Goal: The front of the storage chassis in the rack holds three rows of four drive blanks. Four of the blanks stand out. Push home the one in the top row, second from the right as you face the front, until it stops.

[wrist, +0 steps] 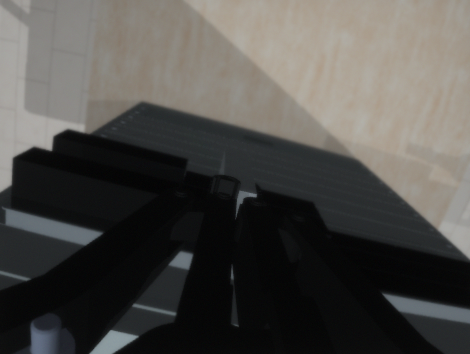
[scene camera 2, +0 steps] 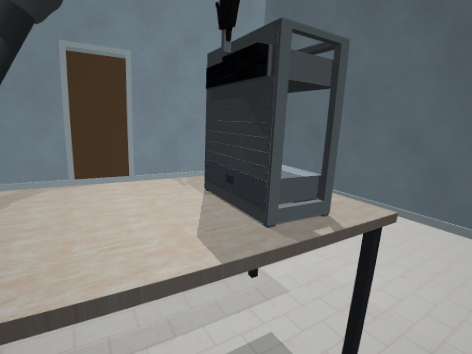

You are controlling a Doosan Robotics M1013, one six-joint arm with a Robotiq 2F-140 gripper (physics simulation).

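Places are measured from the arm's base along level axes (x ahead, y left, z up), in millimetres.
Pixels of known places: gripper, fingertip midpoint: [wrist: 232, 170] [scene camera 2: 226, 52].
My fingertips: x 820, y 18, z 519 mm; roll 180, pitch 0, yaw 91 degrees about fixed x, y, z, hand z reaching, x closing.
Observation:
Ahead of a thing's pixels: the offset from my fingertips to its top centre. "spot": to the spot under its first point. Level surfaces: height alone.
The storage chassis @(spot: dx +43, dy +10, dz -51 mm) [scene camera 2: 235, 71] shows as a black band high in the rack's front; its separate blanks are too dark to tell apart in the scene view. In the wrist view, a blank at the right end of the top row @(spot: dx +31, dy -90, dz +5 mm) [wrist: 85, 185] stands well out, and another protruding blank @(dx +85, dy -87, dz -52 mm) [wrist: 120, 156] shows below it. A smaller dark protruding part @(spot: dx +28, dy +56, dz -42 mm) [wrist: 290, 200] shows on the other side of the fingers. My gripper [scene camera 2: 227, 42] [wrist: 232, 170] is shut and empty, pointing down at the chassis's top front edge. The fingers hide most of the top-row blank second from the right, so its depth and any contact are unclear.
The grey rack [scene camera 2: 274, 150] [wrist: 280, 162] stands on the wooden table @(dz -542 mm) [scene camera 2: 125, 235] [wrist: 380, 65], near its right end. Plain panels fill the rack's front below the chassis. The table's front edge runs below the rack in the scene view. A brown door [scene camera 2: 97, 115] is in the wall behind.

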